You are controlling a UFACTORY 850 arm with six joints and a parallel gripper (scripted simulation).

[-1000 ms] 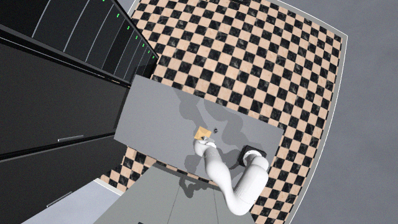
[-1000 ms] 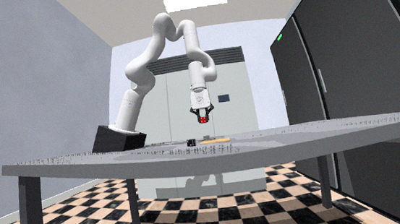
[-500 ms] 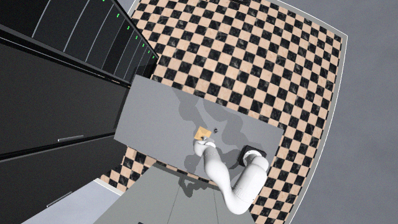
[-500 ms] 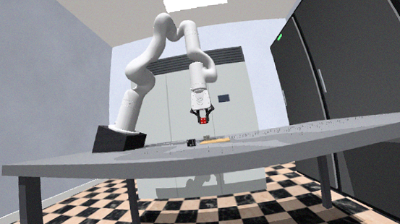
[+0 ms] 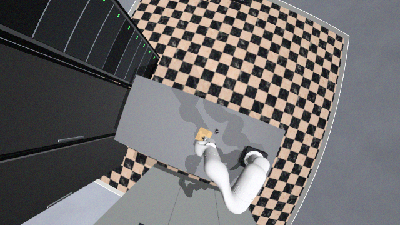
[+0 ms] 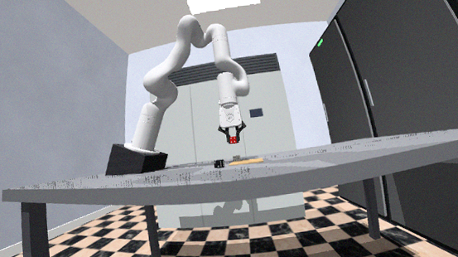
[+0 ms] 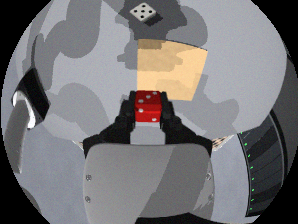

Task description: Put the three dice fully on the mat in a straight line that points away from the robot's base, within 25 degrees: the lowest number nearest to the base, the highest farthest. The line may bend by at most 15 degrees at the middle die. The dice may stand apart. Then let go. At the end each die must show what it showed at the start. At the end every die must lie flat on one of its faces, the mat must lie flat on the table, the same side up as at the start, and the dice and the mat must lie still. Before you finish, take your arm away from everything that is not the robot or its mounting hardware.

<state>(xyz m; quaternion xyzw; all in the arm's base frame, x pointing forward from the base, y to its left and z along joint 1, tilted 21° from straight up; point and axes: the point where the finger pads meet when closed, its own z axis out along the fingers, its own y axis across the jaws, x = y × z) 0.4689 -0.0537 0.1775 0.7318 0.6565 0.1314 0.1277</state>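
Now: hand 110 mm above the tan mat and 50 mm short of it. The rest, counted from my hand: red die (10 mm below); then black die (100 mm below, 90 mm to the right, 60 mm behind); then white die (130 mm to the left, 100 mm below).
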